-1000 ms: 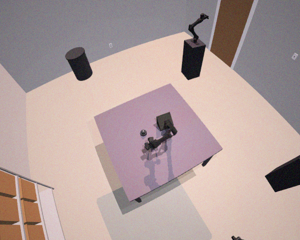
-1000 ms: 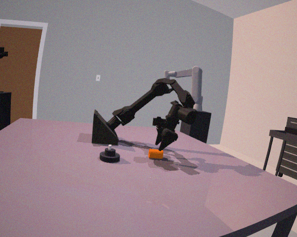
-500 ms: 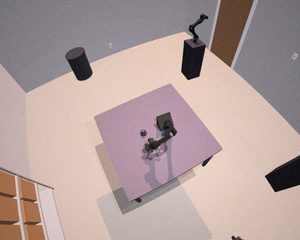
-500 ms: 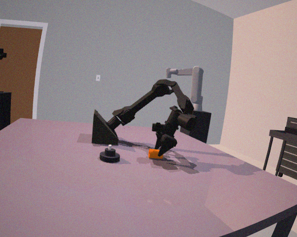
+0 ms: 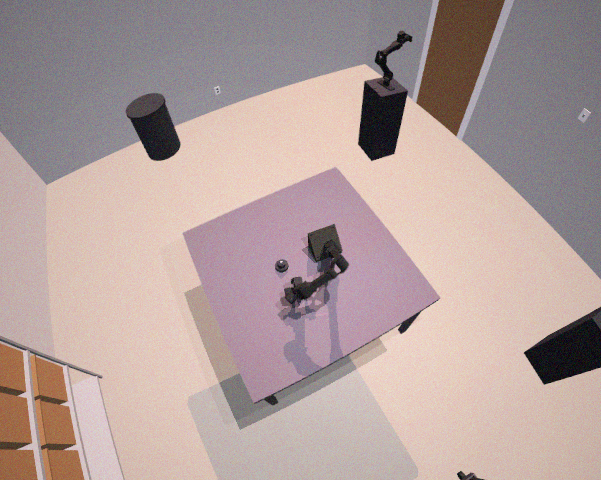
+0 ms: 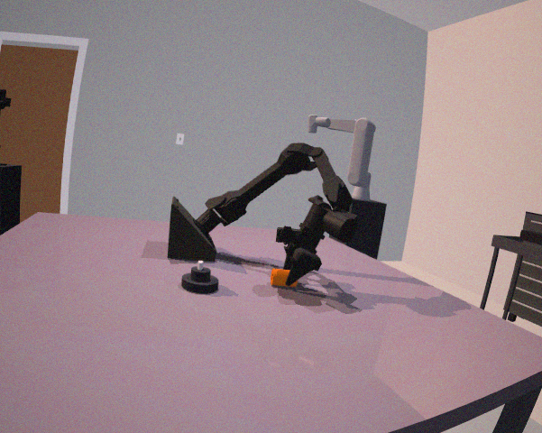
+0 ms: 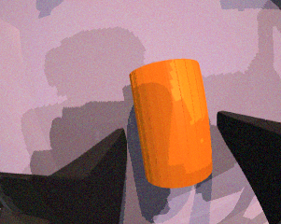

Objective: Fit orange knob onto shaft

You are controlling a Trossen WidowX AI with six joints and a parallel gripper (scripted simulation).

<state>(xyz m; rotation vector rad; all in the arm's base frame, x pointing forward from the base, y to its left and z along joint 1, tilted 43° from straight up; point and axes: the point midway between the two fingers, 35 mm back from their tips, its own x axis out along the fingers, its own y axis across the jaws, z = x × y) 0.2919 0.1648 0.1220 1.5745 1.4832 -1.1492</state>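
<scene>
Right now my gripper tip is 10 mm to the right of the orange knob and 10 mm below it. From my gripper tip the other things lie so: round black pedestal (210 mm to the right, 40 mm ahead, 20 mm above).
</scene>
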